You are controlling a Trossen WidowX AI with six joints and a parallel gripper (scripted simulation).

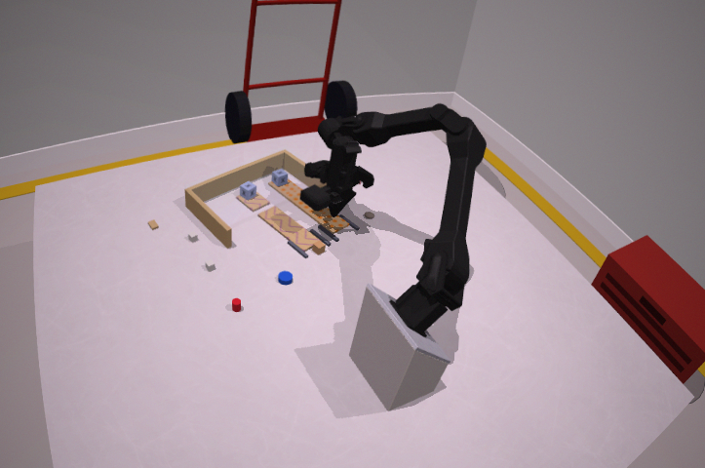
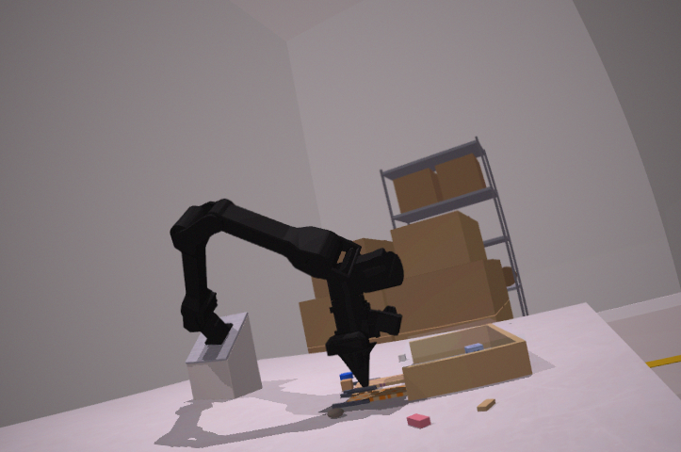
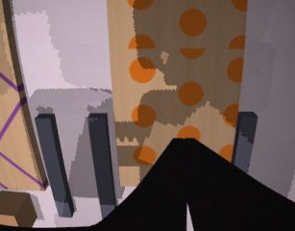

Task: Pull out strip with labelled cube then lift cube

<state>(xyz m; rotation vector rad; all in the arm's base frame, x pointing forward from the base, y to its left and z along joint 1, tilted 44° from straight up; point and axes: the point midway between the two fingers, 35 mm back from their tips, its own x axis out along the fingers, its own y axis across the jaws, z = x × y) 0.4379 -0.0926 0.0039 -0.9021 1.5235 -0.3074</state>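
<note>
The orange dotted strip lies 80 mm ahead of my gripper tip, 30 mm to the left of it and 20 mm below it. Round my gripper tip: brown block 80 mm behind, 70 mm to the left, 10 mm below; pebble 100 mm to the right, 10 mm below; pink block 150 mm ahead, 140 mm to the right, 20 mm below.
</note>
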